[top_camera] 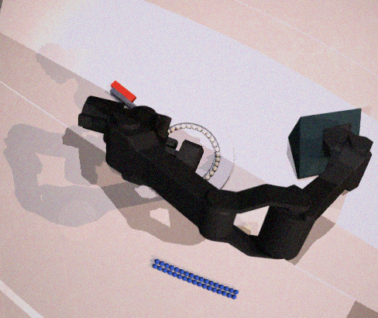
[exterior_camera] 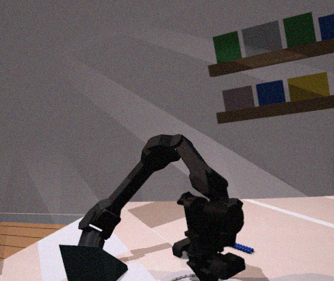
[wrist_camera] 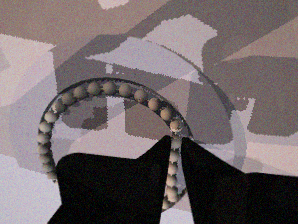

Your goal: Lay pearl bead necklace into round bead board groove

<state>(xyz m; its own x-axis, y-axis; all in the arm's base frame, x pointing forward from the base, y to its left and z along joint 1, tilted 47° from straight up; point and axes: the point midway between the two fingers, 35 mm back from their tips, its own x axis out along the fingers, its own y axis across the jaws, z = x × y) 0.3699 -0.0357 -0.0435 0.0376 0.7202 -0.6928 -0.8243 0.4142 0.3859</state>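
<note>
The round bead board is 60 mm behind my gripper tip, 10 mm to the left of it and 10 mm below it. From my gripper tip the other things lie so: small beige cube: 190 mm to the left, 140 mm behind; then grey block: 160 mm to the right, 50 mm ahead, 10 mm below.
</note>
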